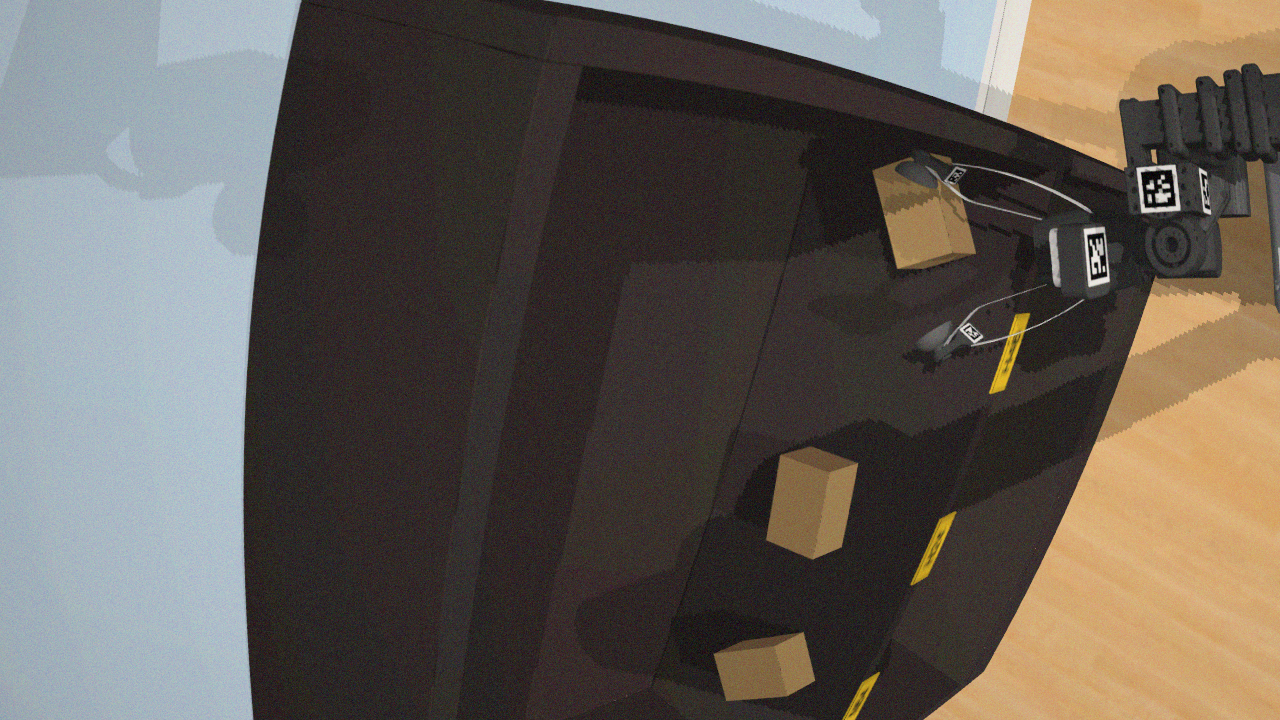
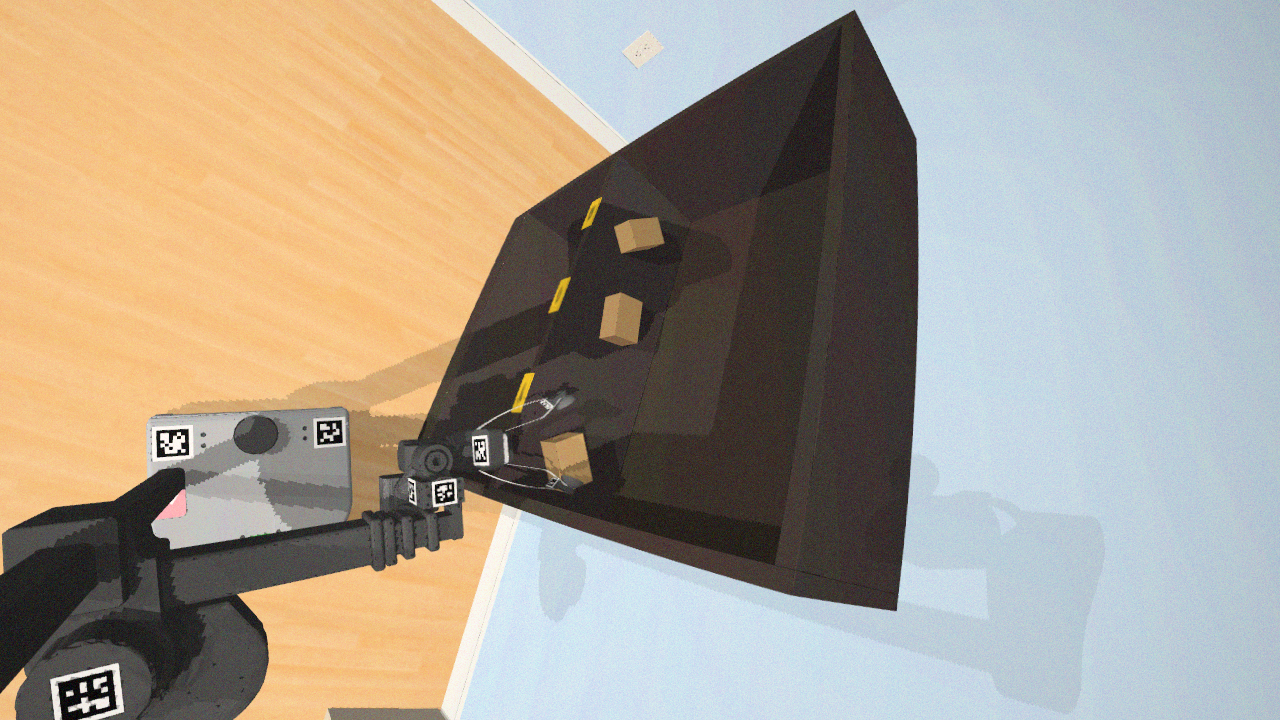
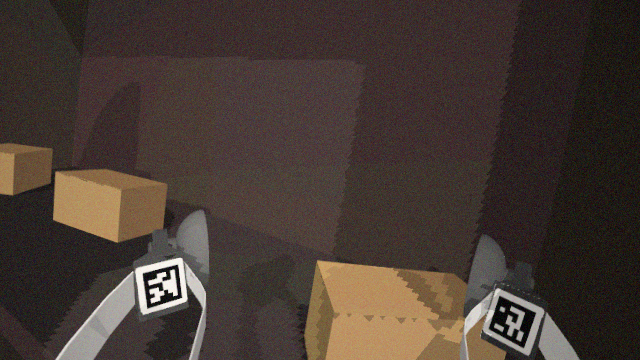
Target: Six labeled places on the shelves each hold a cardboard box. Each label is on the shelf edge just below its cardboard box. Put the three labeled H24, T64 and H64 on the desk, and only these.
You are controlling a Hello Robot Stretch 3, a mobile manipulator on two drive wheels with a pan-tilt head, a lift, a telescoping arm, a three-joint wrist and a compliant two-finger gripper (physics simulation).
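Seen in the pictures: gripper, between the fingertips: (image 1: 908, 256) (image 2: 577, 440); robot's base, origin of its link: (image 2: 256, 432).
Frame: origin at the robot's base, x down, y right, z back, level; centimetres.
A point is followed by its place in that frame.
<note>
Three cardboard boxes stand on the dark shelf: a near box (image 1: 926, 214) {x -56.6, y 44.8, z 6.3 cm} (image 2: 567, 456) {x -56.6, y 44.9, z 5.5 cm} (image 3: 385, 305), a middle box (image 1: 810, 503) {x -56.6, y 59.5, z -19.5 cm} (image 2: 621, 318) {x -56.6, y 59.1, z -19.9 cm} (image 3: 90, 202) and a far box (image 1: 765, 667) {x -56.6, y 65.5, z -38.2 cm} (image 2: 639, 234) {x -56.6, y 65.3, z -38.4 cm} (image 3: 30, 170). Yellow labels on the shelf edge, a near label (image 1: 1009, 352) {x -50.5, y 40.1, z -6.0 cm} (image 2: 523, 392) {x -50.5, y 40.2, z -6.1 cm}, a middle label (image 1: 933, 548) {x -50.3, y 48.9, z -24.8 cm} (image 2: 559, 294) {x -50.1, y 49.0, z -25.0 cm} and a far label (image 1: 861, 696) {x -50.2, y 57.3, z -42.7 cm} (image 2: 591, 213) {x -50.1, y 57.7, z -43.6 cm}, are too small to read surely. My gripper (image 1: 929, 255) {x -58.1, y 46.3, z 2.7 cm} (image 2: 563, 441) {x -58.1, y 46.3, z 2.7 cm} (image 3: 337, 251) {x -58.1, y 46.3, z 2.7 cm} is open at the near box. The right finger is close against or over its right side; the left finger stands well apart.
The dark shelf unit (image 1: 358, 358) {x -106.0, y 50.1, z -1.7 cm} (image 2: 872, 358) {x -106.0, y 53.2, z -7.5 cm} has side walls and a back around the boxes. The shelf's side wall runs close beside my right finger. My arm (image 2: 277, 555) {x -67.6, y 1.6, z 9.6 cm} reaches in over the wood floor (image 1: 1190, 537) {x 0.0, y 31.5, z -36.1 cm} (image 2: 223, 223) {x 0.0, y -7.2, z -46.3 cm}. The desk cannot be made out.
</note>
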